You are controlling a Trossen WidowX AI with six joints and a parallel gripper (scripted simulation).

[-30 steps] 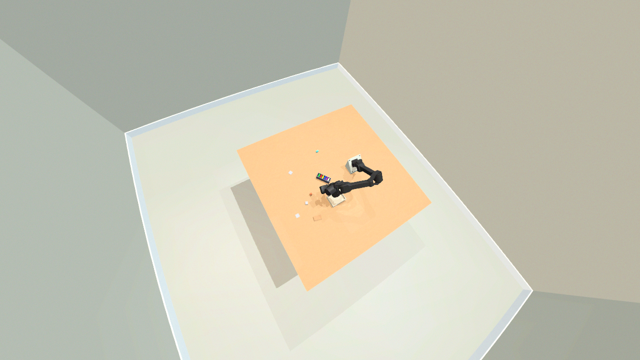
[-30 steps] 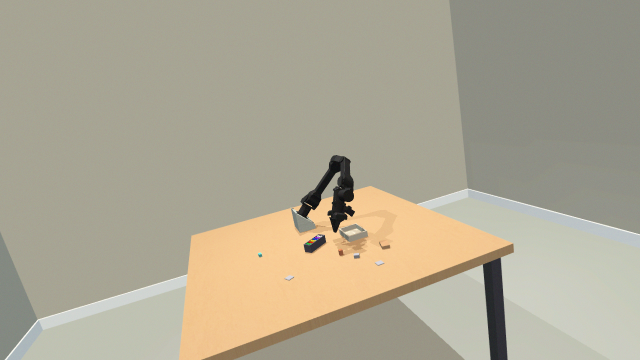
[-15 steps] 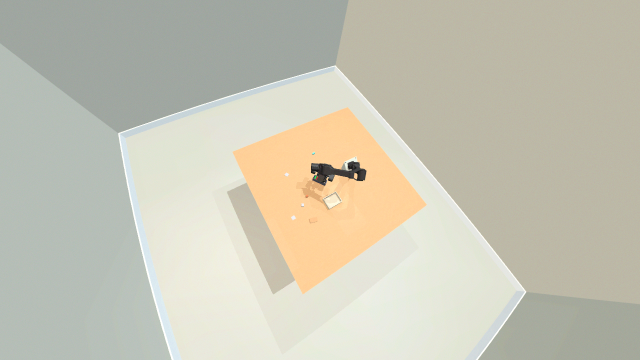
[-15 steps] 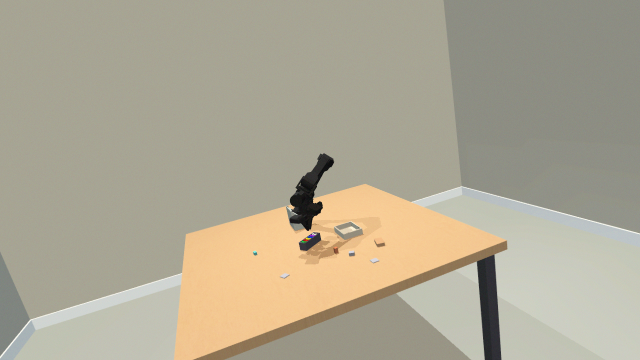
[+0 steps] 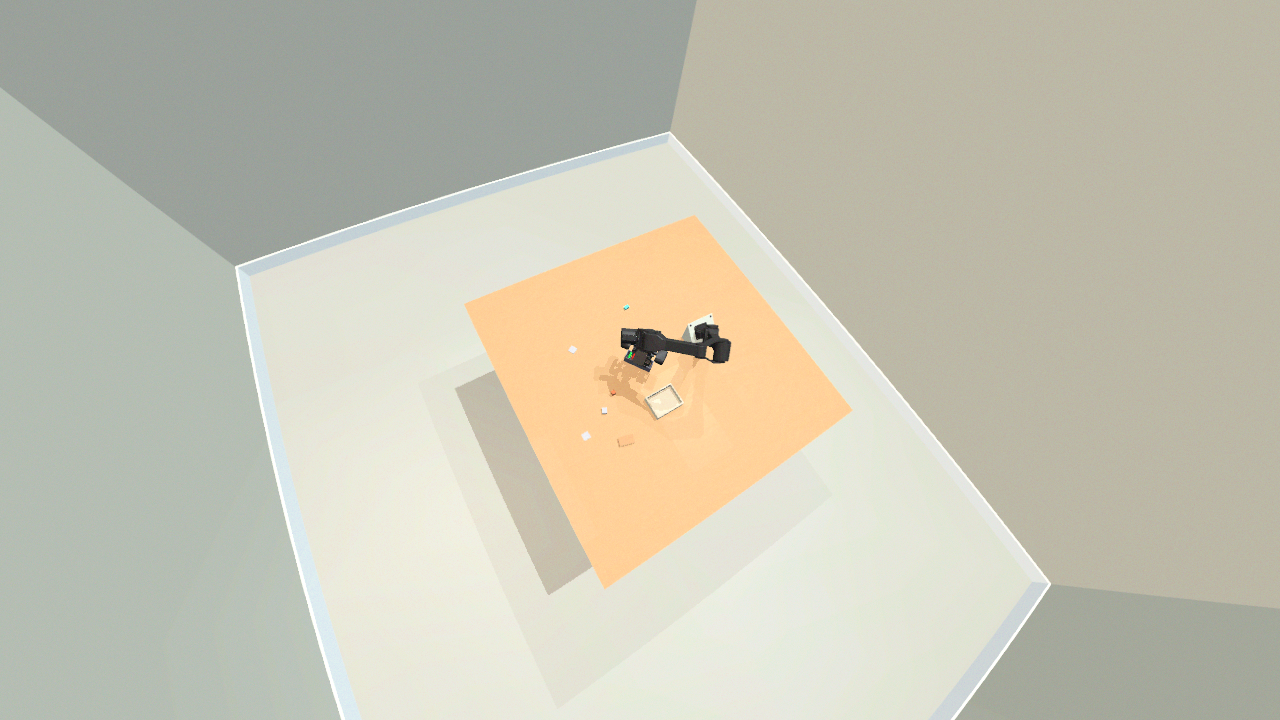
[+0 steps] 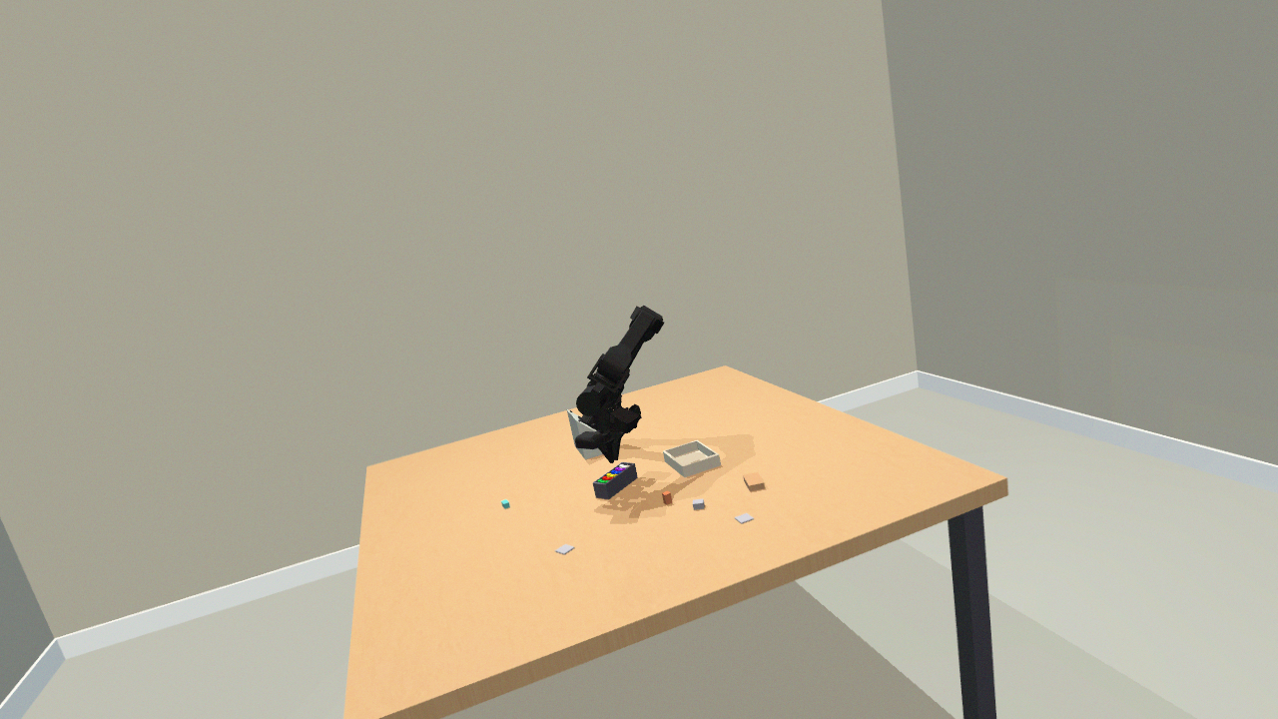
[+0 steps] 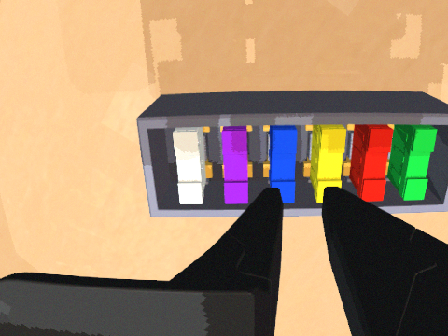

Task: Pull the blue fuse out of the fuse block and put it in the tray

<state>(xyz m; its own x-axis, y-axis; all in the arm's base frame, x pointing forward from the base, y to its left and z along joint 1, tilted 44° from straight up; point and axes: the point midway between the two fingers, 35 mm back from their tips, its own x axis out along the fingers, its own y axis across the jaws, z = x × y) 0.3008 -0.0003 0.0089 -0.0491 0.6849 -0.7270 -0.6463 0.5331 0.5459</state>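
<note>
The blue fuse is 40 mm below my gripper tip. From my gripper tip the other things lie so: tray 10 mm behind, 200 mm to the left, 60 mm below.
</note>
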